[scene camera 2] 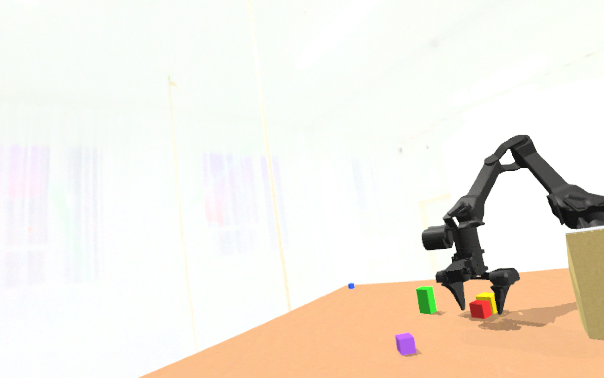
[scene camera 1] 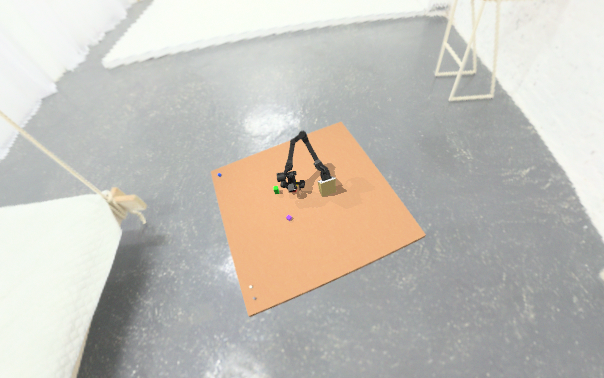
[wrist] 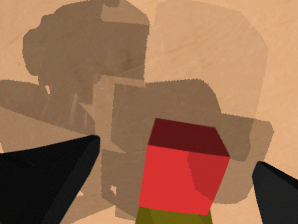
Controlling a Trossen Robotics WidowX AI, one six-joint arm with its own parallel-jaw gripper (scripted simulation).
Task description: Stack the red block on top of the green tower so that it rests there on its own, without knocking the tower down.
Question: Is the gripper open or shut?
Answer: Open.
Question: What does the gripper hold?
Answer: Nothing.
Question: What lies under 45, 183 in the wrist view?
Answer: The gripper.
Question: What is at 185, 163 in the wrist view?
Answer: A red block.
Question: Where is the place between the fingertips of the gripper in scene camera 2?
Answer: At 481, 312
